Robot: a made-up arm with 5 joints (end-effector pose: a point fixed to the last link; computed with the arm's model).
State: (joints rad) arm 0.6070 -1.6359 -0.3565 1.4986 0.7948
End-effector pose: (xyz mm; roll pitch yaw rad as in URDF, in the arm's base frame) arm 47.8 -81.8 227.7 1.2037 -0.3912 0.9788
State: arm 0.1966 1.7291 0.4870 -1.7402 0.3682
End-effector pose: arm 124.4 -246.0 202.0 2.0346 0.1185 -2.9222
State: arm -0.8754 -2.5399 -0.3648 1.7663 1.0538
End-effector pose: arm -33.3 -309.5 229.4 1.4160 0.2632 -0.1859
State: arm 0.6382 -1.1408 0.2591 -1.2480 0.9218
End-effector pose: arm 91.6 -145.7 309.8 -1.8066 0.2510 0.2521
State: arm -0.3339 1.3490 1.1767 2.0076 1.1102
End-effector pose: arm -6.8 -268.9 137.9 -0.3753 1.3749 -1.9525
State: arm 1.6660 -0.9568 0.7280 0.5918 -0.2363
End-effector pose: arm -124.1 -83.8 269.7 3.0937 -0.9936 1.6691
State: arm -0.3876 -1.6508 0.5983 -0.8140 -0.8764
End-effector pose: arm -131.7 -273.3 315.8 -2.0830 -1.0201 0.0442
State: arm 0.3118 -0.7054 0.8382 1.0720 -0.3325
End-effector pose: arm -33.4 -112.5 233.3 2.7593 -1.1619 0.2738
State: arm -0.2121 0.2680 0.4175 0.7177 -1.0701
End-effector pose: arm 29.3 -201.6 86.9 1.2821 -0.7877 1.2576
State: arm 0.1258 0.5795 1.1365 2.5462 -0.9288
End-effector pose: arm 109.2 -102.2 211.7 -2.3110 -1.0157 -1.7671
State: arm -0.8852 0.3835 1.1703 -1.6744 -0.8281
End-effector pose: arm -33.9 -424.0 166.4 2.3055 0.2572 3.1208
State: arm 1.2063 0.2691 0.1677 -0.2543 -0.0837
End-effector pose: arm -47.2 -65.8 161.1 0.5109 -1.1736 -2.0643
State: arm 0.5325 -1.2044 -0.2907 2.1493 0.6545
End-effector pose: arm 74.3 -116.4 206.9 0.4501 -0.4336 1.1685
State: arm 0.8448 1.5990 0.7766 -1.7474 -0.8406
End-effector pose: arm 176.4 -9.8 281.4 -3.0495 0.9361 -1.0764
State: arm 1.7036 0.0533 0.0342 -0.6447 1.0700
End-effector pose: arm -32.0 -20.7 277.7 -1.4002 -0.5438 0.4406
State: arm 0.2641 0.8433 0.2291 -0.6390 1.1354
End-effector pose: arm 26.1 -235.8 223.3 -0.3332 -0.6023 -1.4495
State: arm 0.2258 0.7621 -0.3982 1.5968 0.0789
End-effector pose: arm 153.5 -141.4 235.8 -1.8142 -1.0099 -3.0228
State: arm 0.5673 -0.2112 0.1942 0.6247 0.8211
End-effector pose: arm 2.0 -121.6 280.6 -1.5777 -0.7953 -1.6912
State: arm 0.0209 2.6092 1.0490 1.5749 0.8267
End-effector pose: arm 145.6 -204.0 192.7 1.3159 0.5142 -0.6043
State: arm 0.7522 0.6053 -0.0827 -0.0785 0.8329
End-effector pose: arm 7.4 -113.9 231.9 -0.8380 -0.5107 -1.4689
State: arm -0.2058 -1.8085 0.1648 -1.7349 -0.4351
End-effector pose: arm -56.6 -314.8 329.8 -1.2000 -0.2940 -0.2885
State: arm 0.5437 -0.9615 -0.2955 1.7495 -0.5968
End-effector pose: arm -20.0 -135.8 147.9 1.3327 0.1012 0.2736
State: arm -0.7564 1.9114 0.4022 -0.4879 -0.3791
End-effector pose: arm 64.8 -423.1 197.6 0.6438 0.7883 2.0859
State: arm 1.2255 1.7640 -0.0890 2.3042 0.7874
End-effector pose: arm -10.1 -16.6 280.3 -2.7545 0.4318 -2.6723
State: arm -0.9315 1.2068 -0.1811 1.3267 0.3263
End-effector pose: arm -4.6 -347.2 266.8 -1.5039 -0.1683 2.1534
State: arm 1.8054 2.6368 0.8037 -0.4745 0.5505
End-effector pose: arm -90.5 152.9 232.8 1.9475 0.8145 -0.3325
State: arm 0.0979 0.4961 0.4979 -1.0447 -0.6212
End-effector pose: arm 79.5 -254.4 105.9 1.5149 -0.1846 -3.1170
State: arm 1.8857 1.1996 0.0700 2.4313 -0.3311
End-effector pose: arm -138.9 135.3 277.7 -2.4402 -0.4895 -0.9388
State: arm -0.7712 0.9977 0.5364 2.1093 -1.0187
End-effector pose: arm 100.3 -347.0 211.9 -1.9937 -1.1388 3.1342
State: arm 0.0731 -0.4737 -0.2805 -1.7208 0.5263
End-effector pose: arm 25.1 -262.4 273.6 -1.6477 -0.4097 -0.0728
